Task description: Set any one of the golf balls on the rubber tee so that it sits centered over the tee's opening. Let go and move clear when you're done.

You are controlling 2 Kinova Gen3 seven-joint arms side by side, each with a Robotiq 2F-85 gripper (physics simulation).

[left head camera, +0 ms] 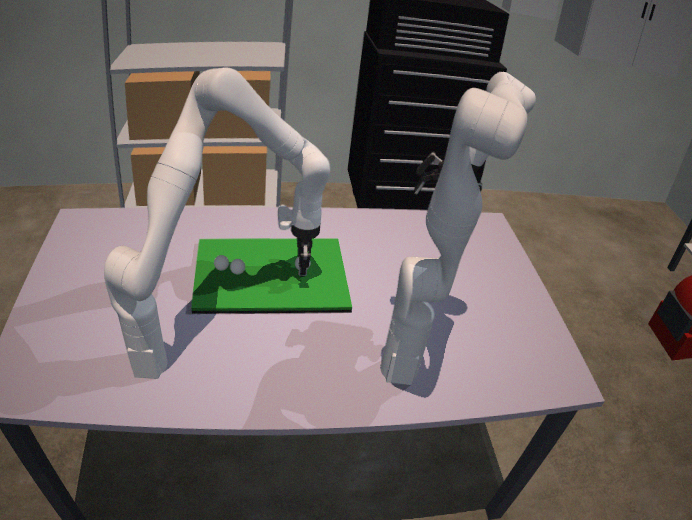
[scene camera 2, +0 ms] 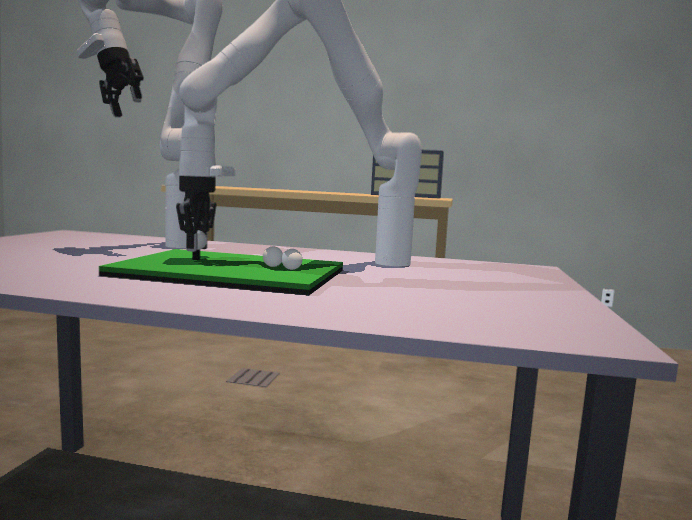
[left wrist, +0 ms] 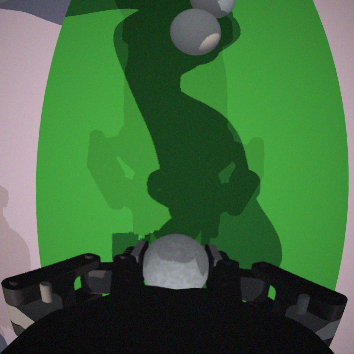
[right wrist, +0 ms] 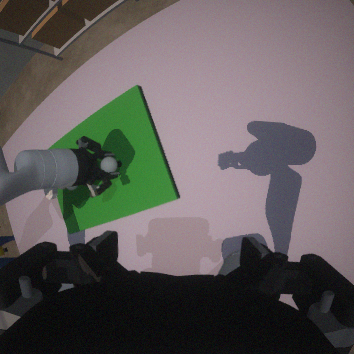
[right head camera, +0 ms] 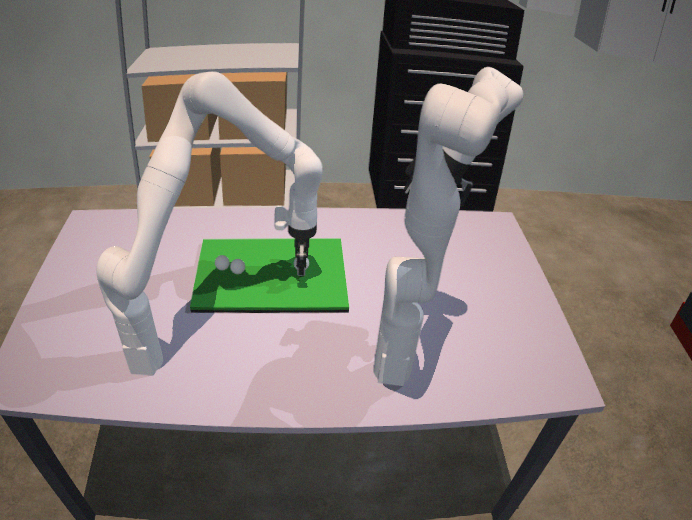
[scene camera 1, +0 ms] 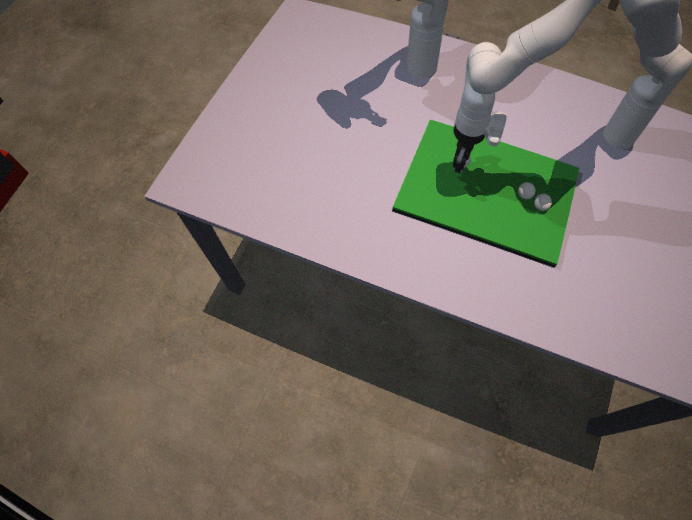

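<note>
My left gripper is shut on a golf ball, pointing down over the right part of the green mat in the left head camera. The black rubber tee shows directly below the fingertips in scene camera 2. The fingers partly hide the ball and tee, so exact contact and centering cannot be told. Two other golf balls lie side by side on the mat. My right gripper is open and empty, raised high away from the mat.
The green mat lies on the pink table. A shelf rack with boxes and a black cabinet stand behind the table.
</note>
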